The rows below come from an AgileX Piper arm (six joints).
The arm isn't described. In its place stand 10 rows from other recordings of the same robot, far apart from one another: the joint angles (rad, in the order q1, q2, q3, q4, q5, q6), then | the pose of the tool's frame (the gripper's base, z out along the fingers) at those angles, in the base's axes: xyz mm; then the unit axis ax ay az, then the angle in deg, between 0 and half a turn.
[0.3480 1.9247 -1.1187 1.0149 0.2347 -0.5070] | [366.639 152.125 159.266 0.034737 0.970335 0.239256 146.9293]
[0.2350 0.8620 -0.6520 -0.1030 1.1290 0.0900] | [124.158 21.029 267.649 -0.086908 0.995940 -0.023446 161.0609]
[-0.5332 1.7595 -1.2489 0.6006 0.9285 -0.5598] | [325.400 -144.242 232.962 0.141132 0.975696 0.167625 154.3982]
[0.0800 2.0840 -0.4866 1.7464 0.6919 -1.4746] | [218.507 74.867 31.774 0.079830 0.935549 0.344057 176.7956]
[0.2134 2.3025 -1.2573 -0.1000 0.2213 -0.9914] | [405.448 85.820 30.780 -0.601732 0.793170 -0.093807 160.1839]
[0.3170 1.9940 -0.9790 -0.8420 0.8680 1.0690] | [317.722 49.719 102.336 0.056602 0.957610 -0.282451 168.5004]
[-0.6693 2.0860 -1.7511 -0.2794 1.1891 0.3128] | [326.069 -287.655 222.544 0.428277 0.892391 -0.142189 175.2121]
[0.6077 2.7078 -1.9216 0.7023 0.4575 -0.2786] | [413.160 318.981 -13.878 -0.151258 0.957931 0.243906 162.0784]
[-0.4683 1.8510 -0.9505 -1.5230 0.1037 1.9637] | [321.757 -173.298 150.559 0.456686 0.887792 -0.057128 137.0293]
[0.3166 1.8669 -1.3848 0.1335 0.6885 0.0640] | [379.686 132.491 225.741 -0.084726 0.991298 0.100742 153.8436]
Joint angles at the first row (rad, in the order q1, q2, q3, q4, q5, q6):
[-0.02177, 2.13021, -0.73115, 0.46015, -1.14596, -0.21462]
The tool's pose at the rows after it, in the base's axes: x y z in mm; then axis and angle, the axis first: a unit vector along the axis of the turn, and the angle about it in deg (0 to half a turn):
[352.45 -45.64 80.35 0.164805 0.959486 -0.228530 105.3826]
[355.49 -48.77 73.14 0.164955 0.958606 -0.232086 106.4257]
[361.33 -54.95 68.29 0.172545 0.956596 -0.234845 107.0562]
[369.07 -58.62 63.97 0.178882 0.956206 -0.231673 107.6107]
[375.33 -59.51 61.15 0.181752 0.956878 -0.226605 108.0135]
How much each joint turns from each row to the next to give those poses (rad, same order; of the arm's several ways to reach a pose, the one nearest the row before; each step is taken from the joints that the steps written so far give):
[0.00001, 0.03144, -0.02225, 0.01541, 0.00000, -0.02237]
[-0.00864, 0.02712, -0.01889, 0.00148, 0.00726, -0.00621]
[-0.01729, 0.02398, -0.03179, 0.00000, 0.01569, -0.00242]
[-0.01013, 0.02311, -0.03871, 0.00000, 0.02526, 0.00000]
[-0.00245, 0.01566, -0.02990, 0.00059, 0.02270, 0.00000]

